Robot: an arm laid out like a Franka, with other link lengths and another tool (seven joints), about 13 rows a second.
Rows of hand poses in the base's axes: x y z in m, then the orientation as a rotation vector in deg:
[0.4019, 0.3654, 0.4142, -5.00, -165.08, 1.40]
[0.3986, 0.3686, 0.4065, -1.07, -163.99, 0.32]
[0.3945, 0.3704, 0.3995, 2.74, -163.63, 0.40]
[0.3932, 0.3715, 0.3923, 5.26, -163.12, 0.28]
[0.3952, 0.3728, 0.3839, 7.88, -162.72, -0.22]
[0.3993, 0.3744, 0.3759, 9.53, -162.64, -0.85]
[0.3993, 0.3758, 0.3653, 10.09, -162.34, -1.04]
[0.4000, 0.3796, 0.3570, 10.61, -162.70, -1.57]
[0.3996, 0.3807, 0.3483, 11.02, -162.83, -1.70]
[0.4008, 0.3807, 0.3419, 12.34, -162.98, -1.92]
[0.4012, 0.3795, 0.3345, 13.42, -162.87, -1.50]
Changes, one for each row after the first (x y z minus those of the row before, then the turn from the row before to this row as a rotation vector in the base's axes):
[-0.0033, 0.0032, -0.0077, 1.12, 1.16, 2.57]
[-0.0041, 0.0018, -0.0070, 0.31, 0.35, 2.62]
[-0.0013, 0.0011, -0.0072, 0.32, 0.46, 1.73]
[0.0020, 0.0013, -0.0084, 0.60, 0.32, 1.76]
[0.0041, 0.0016, -0.0080, 0.60, 0.02, 1.07]
[0.0000, 0.0014, -0.0106, 0.18, 0.27, 0.38]
[0.0007, 0.0038, -0.0083, 0.44, -0.37, 0.28]
[-0.0004, 0.0011, -0.0087, 0.14, -0.15, 0.26]
[0.0012, 0.0000, -0.0064, 0.30, -0.24, 0.87]
[0.0004, -0.0012, -0.0074, -0.18, 0.01, 0.79]

